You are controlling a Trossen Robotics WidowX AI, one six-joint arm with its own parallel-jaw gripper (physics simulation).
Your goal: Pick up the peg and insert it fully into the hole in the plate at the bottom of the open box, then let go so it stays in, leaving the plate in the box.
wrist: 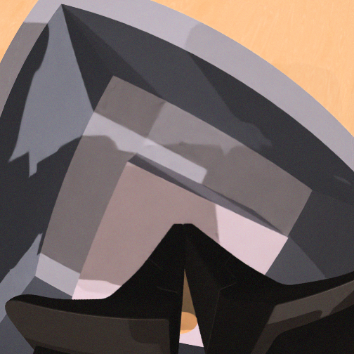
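The pale pink plate (155,210) lies on the floor of the open grey box (235,45), turned at an angle in view. My gripper (181,232) is shut with its black fingertips together and nothing between them; it is over the plate and covers its lower part. Through the narrow gap lower between the fingers, a small orange-brown piece with a rounded edge, which looks like the peg (188,321), shows against the pink plate. The rest of it and the hole are hidden behind the fingers, so its depth and tilt cannot be told.
The box's dark sloping walls rise around the plate, with a corner at the upper left. A strip of grey box floor (250,177) shows beyond the plate's upper edge. The light wooden table top (300,40) lies outside the rim. Shadows fall across the box and plate.
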